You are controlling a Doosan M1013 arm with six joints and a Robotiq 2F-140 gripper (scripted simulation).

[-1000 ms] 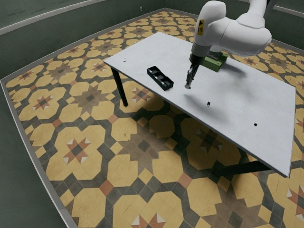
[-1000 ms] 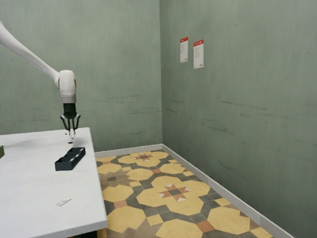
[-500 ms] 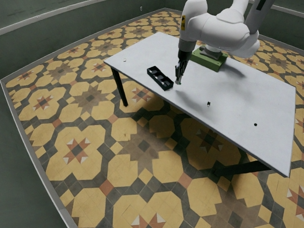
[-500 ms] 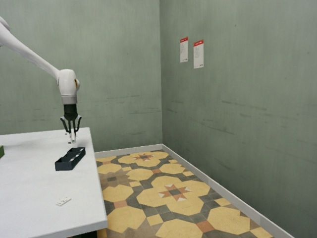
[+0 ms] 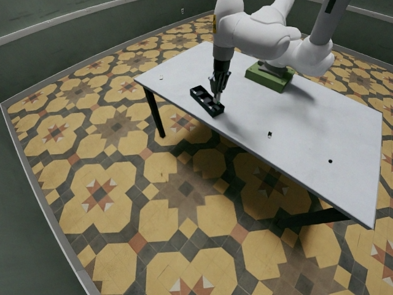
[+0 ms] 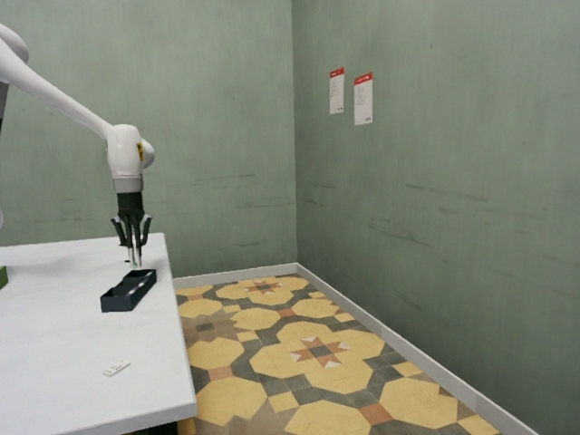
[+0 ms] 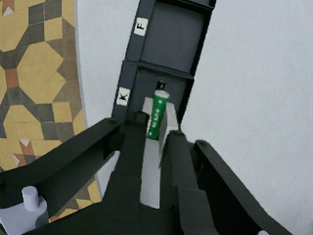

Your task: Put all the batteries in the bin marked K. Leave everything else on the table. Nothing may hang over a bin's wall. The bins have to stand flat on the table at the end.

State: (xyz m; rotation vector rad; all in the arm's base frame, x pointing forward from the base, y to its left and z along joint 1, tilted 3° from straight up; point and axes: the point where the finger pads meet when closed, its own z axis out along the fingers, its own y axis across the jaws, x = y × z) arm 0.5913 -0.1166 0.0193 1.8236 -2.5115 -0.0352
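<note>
Now: hand 2 cm past the black bin tray, 8 cm to the left of it and 8 cm above it. From my hand the other things lie so: white flat piece (4 cm behind, 52 cm to the right, 10 cm below); green piece (3 cm below).
</note>
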